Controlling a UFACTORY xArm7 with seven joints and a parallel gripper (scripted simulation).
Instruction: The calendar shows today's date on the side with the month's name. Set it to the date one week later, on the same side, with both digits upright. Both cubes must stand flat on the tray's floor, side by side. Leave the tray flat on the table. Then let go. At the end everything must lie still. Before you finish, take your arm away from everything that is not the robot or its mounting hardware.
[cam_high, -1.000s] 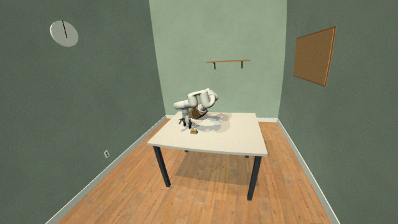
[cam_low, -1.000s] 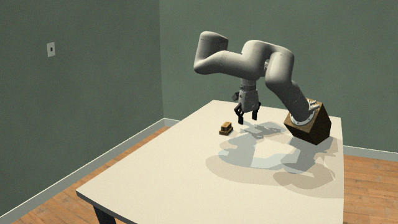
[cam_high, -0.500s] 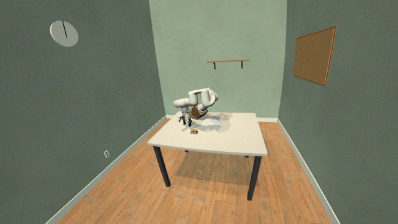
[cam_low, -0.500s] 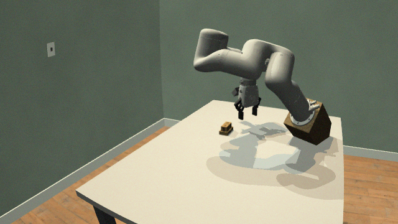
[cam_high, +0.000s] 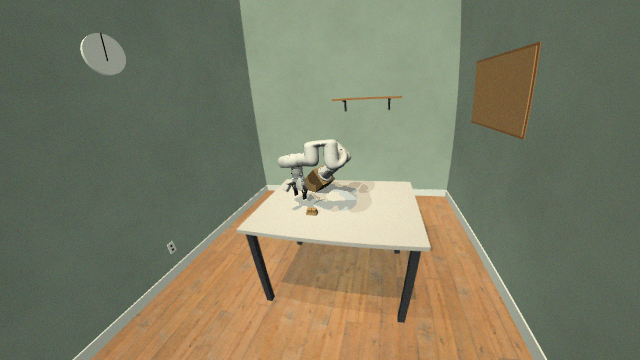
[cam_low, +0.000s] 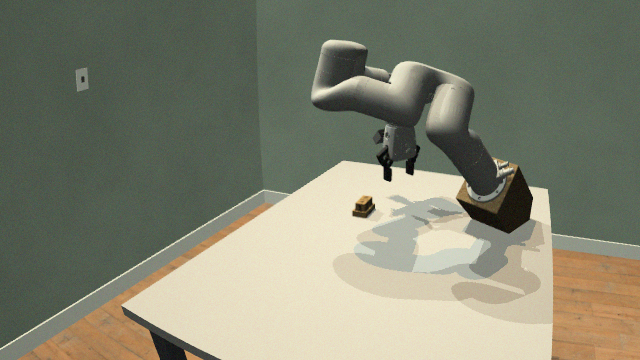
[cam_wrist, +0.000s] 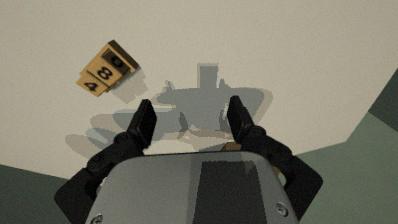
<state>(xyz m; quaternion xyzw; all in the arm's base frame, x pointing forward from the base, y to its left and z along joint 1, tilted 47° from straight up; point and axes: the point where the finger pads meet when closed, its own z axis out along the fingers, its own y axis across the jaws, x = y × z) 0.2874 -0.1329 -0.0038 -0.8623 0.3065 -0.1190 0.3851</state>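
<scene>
Right now my hand is 80 mm to the right of the digit cube, 70 mm short of it and 70 mm above it. The rest, counted from my hand: wooden calendar tray 100 mm to the left, 80 mm below, 70 mm ahead.
</scene>
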